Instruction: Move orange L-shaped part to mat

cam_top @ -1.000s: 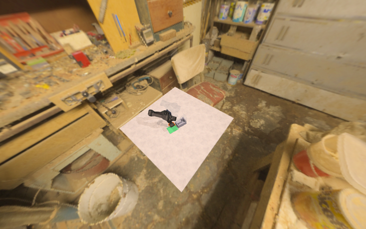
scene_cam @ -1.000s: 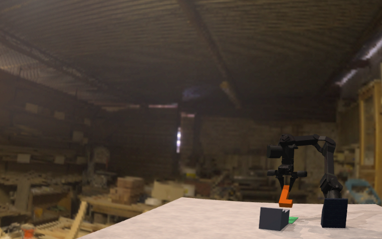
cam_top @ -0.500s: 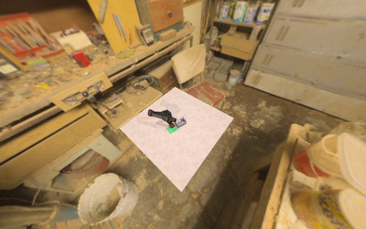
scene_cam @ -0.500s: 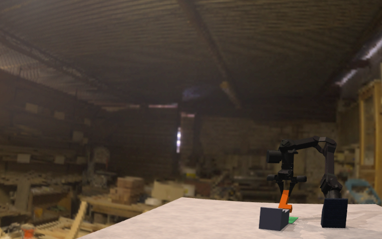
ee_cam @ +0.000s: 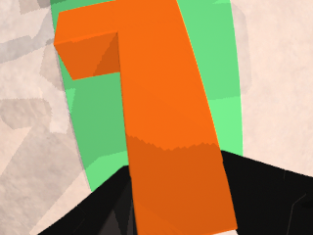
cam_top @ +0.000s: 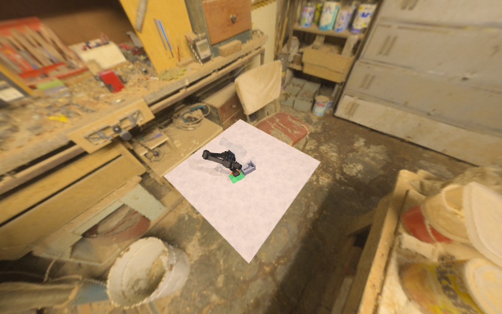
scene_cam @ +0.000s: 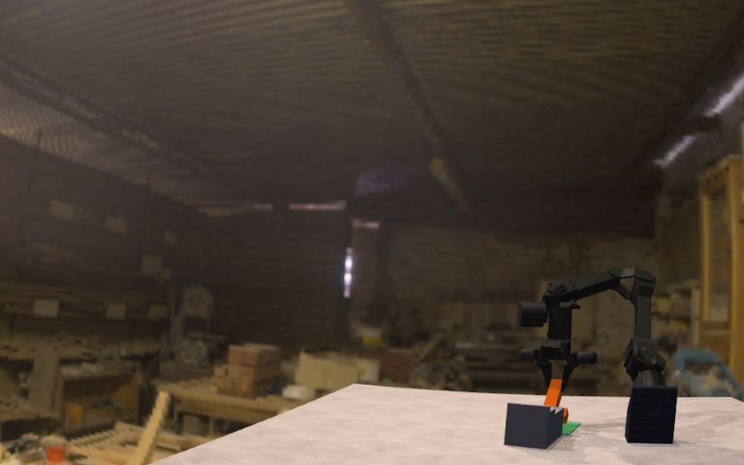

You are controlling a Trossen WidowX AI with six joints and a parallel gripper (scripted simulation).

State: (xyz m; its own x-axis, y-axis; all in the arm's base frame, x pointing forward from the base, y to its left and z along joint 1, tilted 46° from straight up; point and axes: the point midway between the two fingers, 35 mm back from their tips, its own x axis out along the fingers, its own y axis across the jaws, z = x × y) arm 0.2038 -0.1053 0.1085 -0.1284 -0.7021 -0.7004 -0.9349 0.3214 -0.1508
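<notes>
Now: the green mat 20 mm to the left of my gripper tip and 100 mm below it. Round my gripper tip: orange L-shaped part 40 mm to the left, 30 mm below.
</notes>
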